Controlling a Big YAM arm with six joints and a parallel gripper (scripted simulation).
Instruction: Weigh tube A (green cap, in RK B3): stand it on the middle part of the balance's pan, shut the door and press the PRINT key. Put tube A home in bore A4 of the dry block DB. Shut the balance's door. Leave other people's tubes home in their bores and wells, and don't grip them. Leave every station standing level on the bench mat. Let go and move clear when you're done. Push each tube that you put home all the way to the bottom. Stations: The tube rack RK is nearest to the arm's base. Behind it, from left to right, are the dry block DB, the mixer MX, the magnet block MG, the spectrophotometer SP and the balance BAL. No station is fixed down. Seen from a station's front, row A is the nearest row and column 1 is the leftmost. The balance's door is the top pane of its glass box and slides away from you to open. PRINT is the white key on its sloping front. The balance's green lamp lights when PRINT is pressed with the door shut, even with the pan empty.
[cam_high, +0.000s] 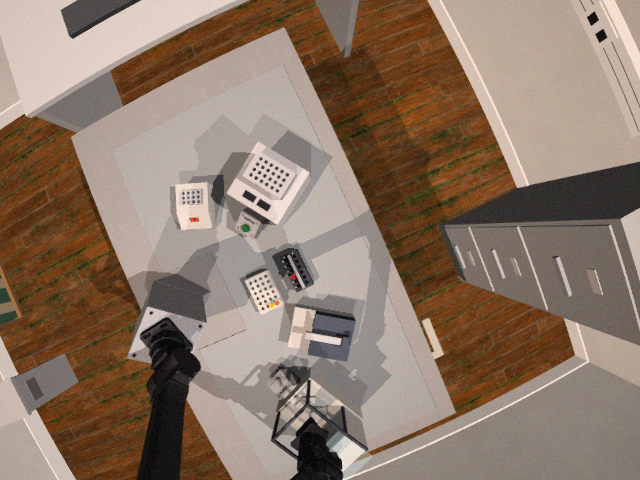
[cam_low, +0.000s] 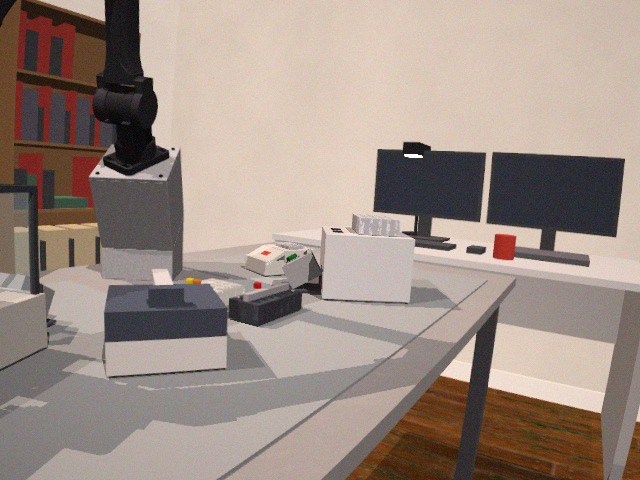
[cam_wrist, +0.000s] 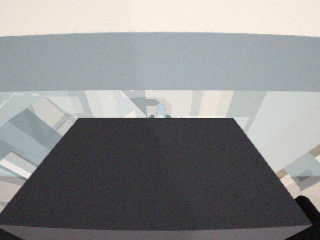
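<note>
Right now my hand is 50 mm above the pale pan. Round my hand: spectrophotometer (210 mm to the left, 170 mm ahead, 60 mm below); tinted glass pane (80 mm to the right, 80 mm above, 30 mm ahead); white print key (140 mm to the left, 60 mm below, 40 mm behind).
</note>
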